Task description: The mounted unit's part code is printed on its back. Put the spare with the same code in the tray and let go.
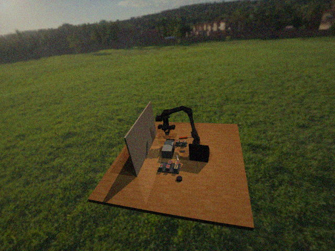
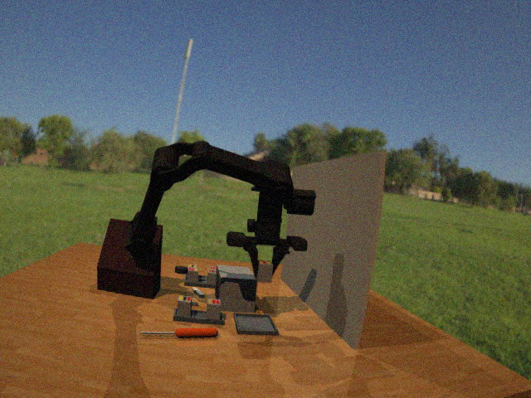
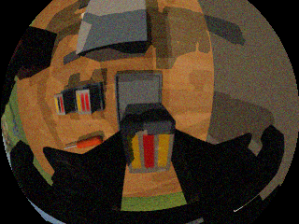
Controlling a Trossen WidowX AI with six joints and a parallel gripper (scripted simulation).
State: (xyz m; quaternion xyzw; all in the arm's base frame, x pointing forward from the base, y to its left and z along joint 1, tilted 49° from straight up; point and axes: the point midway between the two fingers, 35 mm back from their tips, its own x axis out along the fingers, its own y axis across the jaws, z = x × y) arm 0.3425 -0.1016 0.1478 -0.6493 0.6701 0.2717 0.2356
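The tray is 130 mm below my gripper tip and 10 mm behind it. Also, from my gripper tip: mounted unit (180 mm to the left, 80 mm below, 50 mm behind); then spare (20 mm above); then tall grey panel (190 mm to the left, 190 mm ahead, 90 mm above).
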